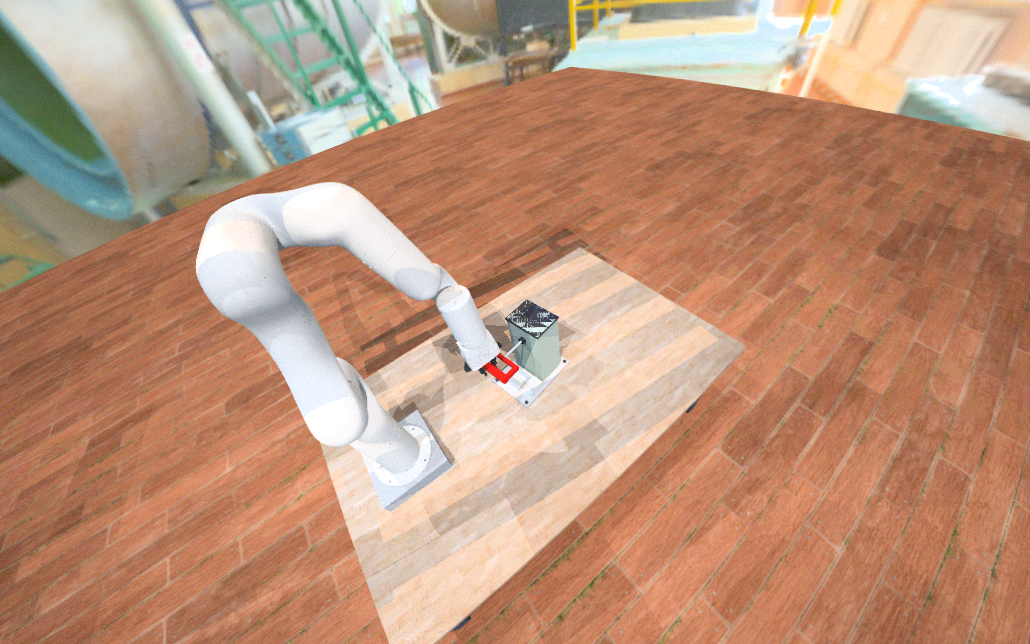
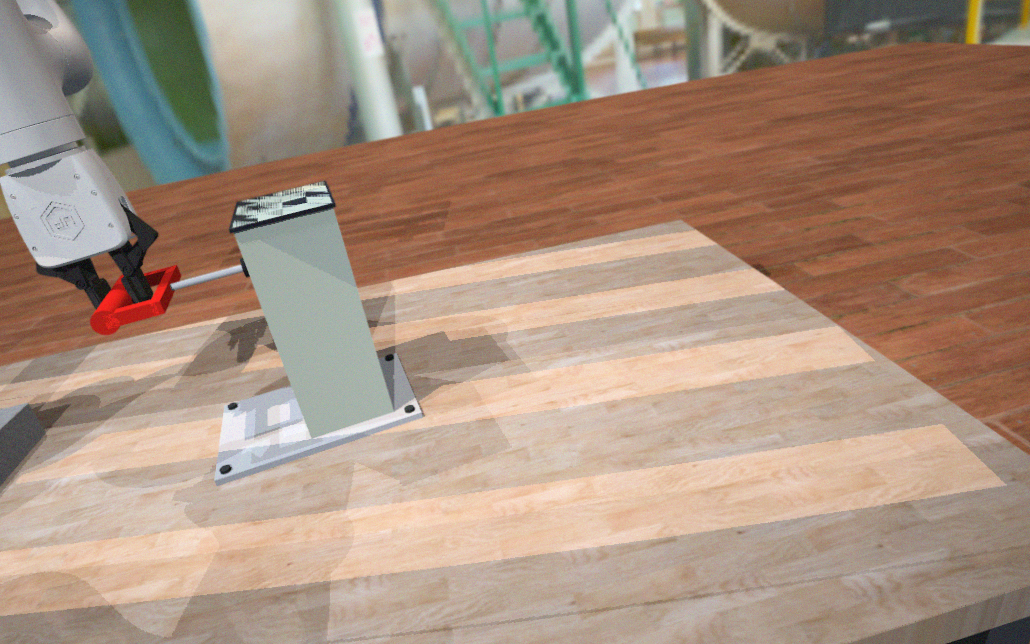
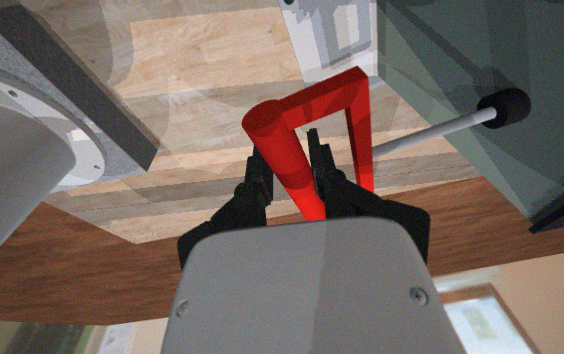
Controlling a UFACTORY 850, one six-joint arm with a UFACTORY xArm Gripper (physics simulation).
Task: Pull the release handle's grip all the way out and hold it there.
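Note:
The release handle's red grip (image 1: pixel 512 374) (image 2: pixel 106 318) (image 3: pixel 287 155) is a rectangular frame with a thick round bar on the side away from the housing. A thin grey rod (image 1: pixel 514 348) (image 2: pixel 208 277) (image 3: pixel 430 134) joins it to a black collar (image 2: pixel 244 266) (image 3: pixel 515 106) on the pale green housing (image 1: pixel 545 356) (image 2: pixel 319 318) (image 3: pixel 475 175). A clear length of rod shows between the frame and the collar. My gripper (image 1: pixel 488 366) (image 2: pixel 120 300) (image 3: pixel 288 147) is shut on the round bar, one finger inside the frame and one outside.
The housing stands on a white base plate (image 1: pixel 531 394) (image 2: pixel 250 455) (image 3: pixel 305 35) with black bolts at its corners, on the wooden table (image 1: pixel 486 561) (image 2: pixel 607 531). The arm's grey mounting base (image 1: pixel 436 470) (image 2: pixel 15 440) (image 3: pixel 80 95) is on the same table, on the grip's side of the housing.

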